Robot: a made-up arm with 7 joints.
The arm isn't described. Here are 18 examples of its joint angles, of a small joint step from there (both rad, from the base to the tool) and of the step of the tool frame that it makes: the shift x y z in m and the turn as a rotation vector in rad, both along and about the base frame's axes.
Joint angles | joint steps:
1: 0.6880 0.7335 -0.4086 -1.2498 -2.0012 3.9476 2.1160 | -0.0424 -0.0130 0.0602 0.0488 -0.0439 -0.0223 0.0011
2: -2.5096 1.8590 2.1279 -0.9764 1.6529 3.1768 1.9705 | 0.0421 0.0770 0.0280 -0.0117 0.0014 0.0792 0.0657
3: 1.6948 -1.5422 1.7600 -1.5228 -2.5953 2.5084 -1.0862 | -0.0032 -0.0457 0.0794 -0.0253 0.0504 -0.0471 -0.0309
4: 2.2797 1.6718 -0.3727 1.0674 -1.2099 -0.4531 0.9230 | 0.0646 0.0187 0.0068 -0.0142 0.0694 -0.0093 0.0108
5: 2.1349 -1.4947 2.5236 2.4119 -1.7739 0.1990 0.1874 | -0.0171 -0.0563 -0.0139 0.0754 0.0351 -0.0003 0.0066
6: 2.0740 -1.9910 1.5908 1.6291 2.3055 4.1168 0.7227 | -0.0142 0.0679 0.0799 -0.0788 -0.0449 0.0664 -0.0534
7: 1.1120 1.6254 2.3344 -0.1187 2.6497 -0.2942 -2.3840 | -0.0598 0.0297 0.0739 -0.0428 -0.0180 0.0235 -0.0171
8: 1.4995 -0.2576 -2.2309 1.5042 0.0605 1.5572 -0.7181 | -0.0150 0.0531 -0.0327 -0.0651 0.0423 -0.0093 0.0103
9: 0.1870 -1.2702 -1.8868 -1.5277 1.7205 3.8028 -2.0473 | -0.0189 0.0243 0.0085 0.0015 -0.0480 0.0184 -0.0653
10: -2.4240 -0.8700 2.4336 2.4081 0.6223 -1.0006 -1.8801 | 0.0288 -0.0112 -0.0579 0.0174 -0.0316 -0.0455 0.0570
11: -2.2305 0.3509 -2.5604 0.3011 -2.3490 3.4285 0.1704 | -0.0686 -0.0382 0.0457 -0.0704 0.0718 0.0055 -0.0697
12: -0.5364 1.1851 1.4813 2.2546 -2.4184 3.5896 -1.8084 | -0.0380 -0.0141 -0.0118 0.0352 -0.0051 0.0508 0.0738
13: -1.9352 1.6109 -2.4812 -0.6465 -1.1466 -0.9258 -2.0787 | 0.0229 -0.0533 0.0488 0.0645 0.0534 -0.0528 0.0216
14: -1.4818 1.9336 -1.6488 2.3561 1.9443 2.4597 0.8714 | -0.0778 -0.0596 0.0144 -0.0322 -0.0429 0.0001 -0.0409
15: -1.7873 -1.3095 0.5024 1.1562 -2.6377 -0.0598 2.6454 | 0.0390 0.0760 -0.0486 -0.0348 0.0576 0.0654 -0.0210
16: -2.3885 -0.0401 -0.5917 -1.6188 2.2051 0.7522 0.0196 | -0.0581 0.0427 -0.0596 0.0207 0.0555 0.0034 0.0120
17: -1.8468 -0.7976 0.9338 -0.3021 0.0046 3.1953 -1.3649 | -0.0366 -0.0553 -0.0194 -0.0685 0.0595 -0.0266 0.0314
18: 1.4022 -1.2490 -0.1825 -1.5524 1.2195 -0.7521 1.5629 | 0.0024 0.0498 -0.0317 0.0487 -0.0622 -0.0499 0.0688
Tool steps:
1: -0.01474 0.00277 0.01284 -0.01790 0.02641 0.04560
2: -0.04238 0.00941 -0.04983 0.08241 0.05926 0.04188
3: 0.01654 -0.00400 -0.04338 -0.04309 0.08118 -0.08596
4: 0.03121 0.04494 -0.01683 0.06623 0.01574 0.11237
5: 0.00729 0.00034 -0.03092 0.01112 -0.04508 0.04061
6: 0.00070 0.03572 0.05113 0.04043 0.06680 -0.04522
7: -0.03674 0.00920 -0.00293 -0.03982 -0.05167 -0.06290
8: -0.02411 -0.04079 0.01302 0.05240 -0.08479 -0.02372
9: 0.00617 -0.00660 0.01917 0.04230 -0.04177 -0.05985
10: -0.00569 -0.01033 -0.01210 -0.04865 0.05962 0.03826
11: 0.00386 -0.04930 0.01260 0.17160 -0.02321 0.05552
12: 0.02535 0.00219 0.00820 -0.04753 0.01247 -0.14839
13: -0.01718 0.02176 0.00327 0.01875 0.10921 0.05206
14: 0.00127 0.02535 0.00411 0.09801 0.07137 -0.09999
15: 0.00872 -0.01382 0.05498 -0.02507 0.00730 0.01065
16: 0.01431 -0.03991 -0.00411 0.03893 0.00975 -0.12210
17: -0.03064 -0.00105 -0.02470 -0.01597 -0.01737 -0.02290
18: -0.00562 0.00173 0.01471 -0.04159 -0.00977 -0.14099
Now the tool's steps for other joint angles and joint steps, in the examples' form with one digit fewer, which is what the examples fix.
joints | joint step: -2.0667 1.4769 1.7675 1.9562 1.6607 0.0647 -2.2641 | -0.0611 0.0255 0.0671 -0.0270 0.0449 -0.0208 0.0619
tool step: -0.0002 -0.0114 -0.0403 0.0574 0.0575 -0.0986
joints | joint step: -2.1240 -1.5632 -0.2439 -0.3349 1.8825 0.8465 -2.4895 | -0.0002 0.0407 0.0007 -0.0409 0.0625 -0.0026 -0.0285
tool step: 0.0118 -0.0029 0.0519 -0.1026 0.0164 0.0256
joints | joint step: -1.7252 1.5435 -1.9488 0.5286 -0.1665 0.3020 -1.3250 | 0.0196 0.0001 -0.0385 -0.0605 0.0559 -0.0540 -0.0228
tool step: 0.0033 0.0012 -0.0031 -0.0070 0.0133 0.0119
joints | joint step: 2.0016 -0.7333 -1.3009 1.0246 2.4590 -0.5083 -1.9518 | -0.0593 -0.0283 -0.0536 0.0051 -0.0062 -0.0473 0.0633
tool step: 0.0602 -0.0084 -0.0082 -0.0823 -0.0546 -0.0583
